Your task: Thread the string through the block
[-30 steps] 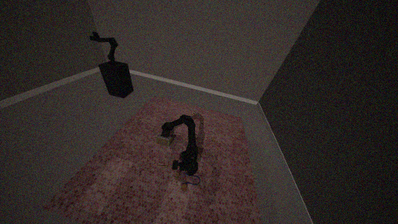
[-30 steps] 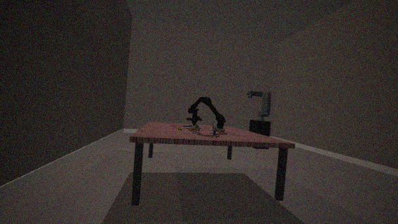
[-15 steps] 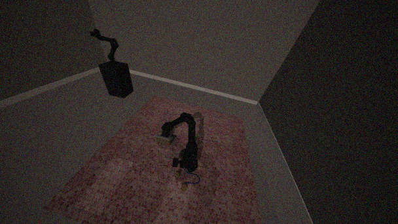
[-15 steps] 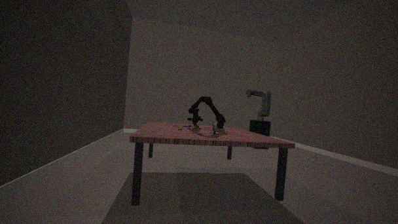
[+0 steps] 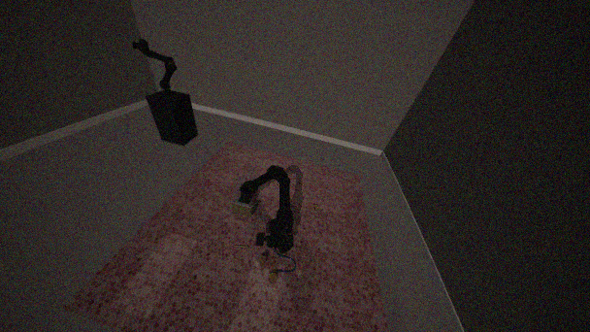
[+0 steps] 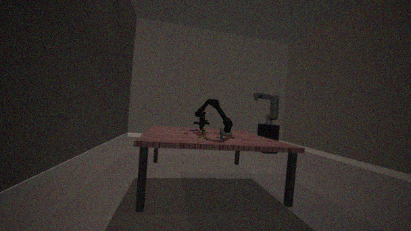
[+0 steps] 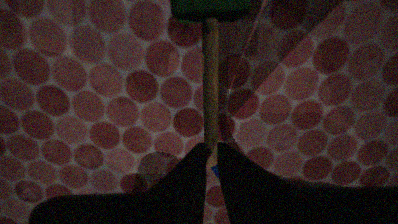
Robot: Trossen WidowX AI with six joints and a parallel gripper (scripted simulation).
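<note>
Now: the green block 1 cm behind my gripper tip and 8 cm to the left of it. Also, from my gripper tip: wooden spool (4 cm behind, 8 cm to the right); then thin wooden stick (1 cm to the left); then round wooden button (3 cm ahead, 14 cm to the right, 1 cm below).
</note>
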